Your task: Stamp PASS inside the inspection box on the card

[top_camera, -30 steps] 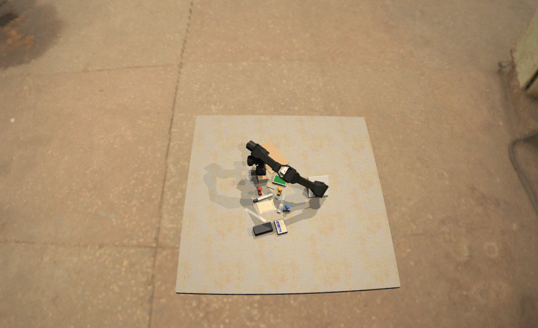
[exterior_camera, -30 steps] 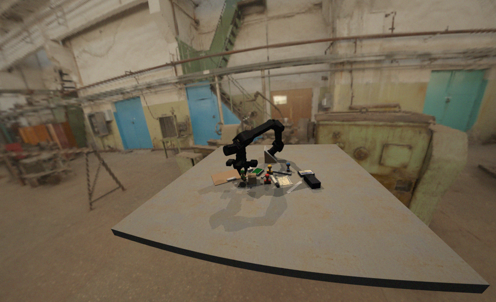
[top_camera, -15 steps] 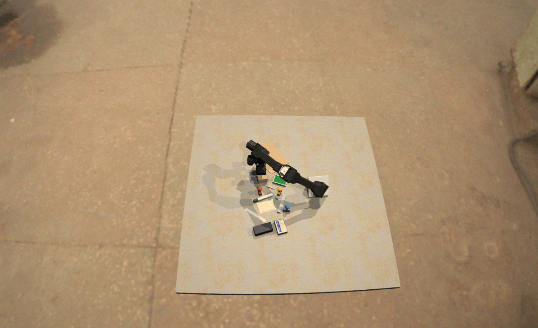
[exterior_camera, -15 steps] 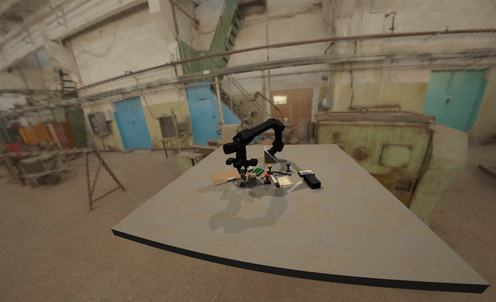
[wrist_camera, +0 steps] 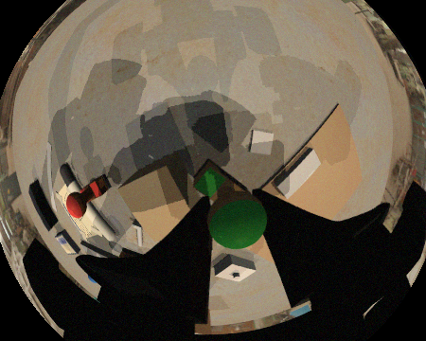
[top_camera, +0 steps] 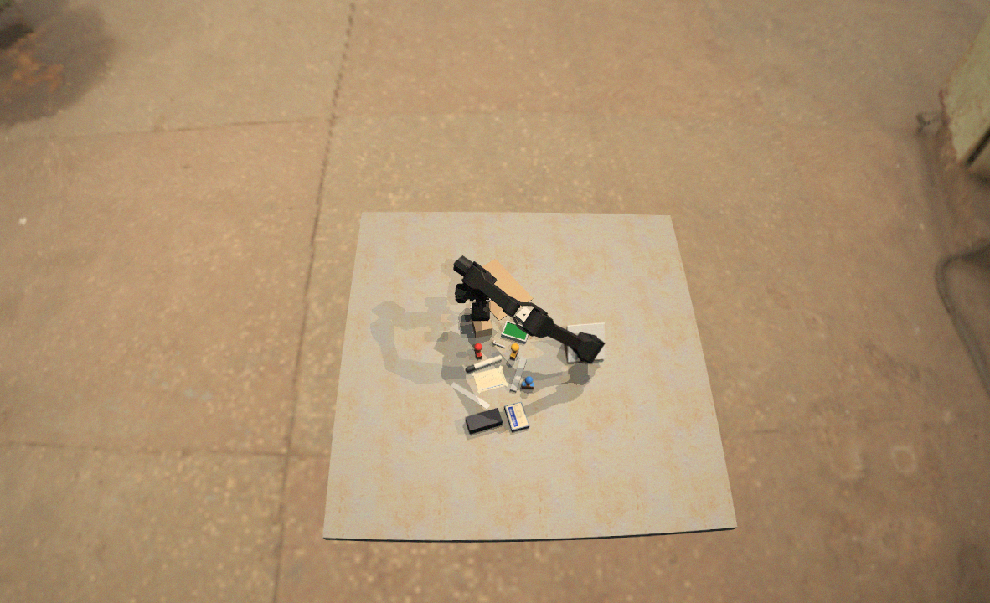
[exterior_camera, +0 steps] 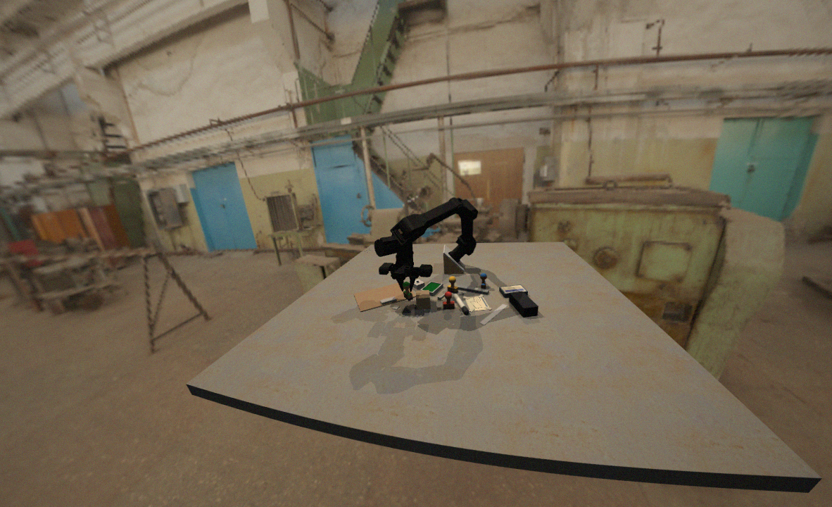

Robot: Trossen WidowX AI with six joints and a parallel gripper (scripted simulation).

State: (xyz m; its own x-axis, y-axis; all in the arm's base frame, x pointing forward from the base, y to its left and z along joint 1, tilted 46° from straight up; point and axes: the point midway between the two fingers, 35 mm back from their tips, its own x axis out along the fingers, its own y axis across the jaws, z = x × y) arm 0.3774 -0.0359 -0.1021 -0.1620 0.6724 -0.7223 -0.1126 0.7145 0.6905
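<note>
Right now my gripper tip is 14 cm past the green ink pad, 5 cm to the right of it and 6 cm above it. From my gripper tip the other things lie so: green stamp: 1 cm below; bolt: 8 cm behind, 11 cm to the left, 6 cm below; tan cardboard box: 2 cm behind, 5 cm to the left, 4 cm below.
</note>
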